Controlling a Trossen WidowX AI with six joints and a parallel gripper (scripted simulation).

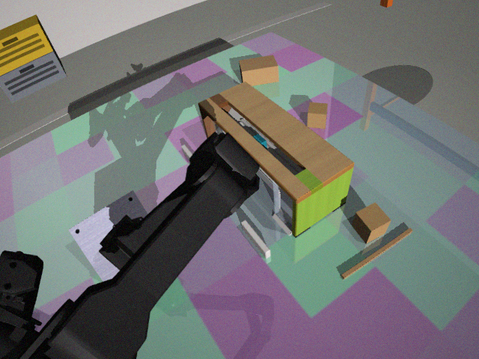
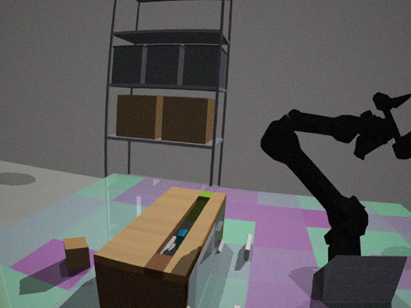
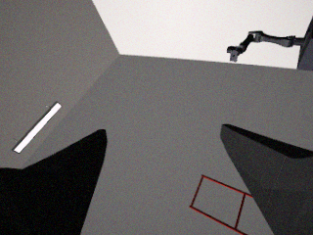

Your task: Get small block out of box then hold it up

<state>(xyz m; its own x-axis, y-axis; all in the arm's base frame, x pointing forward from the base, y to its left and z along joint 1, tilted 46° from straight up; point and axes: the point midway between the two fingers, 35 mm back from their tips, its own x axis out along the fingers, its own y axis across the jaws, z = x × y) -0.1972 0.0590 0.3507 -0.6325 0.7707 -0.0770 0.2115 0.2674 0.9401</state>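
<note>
My gripper tip is now 470 mm short of the box, 330 mm above it and 240 mm to the right of it. From my gripper tip the other things lie so: thin wooden stick: 580 mm ahead, 390 mm below, 70 mm to the right; teal block: 490 mm ahead, 310 mm below, 250 mm to the left.
</note>
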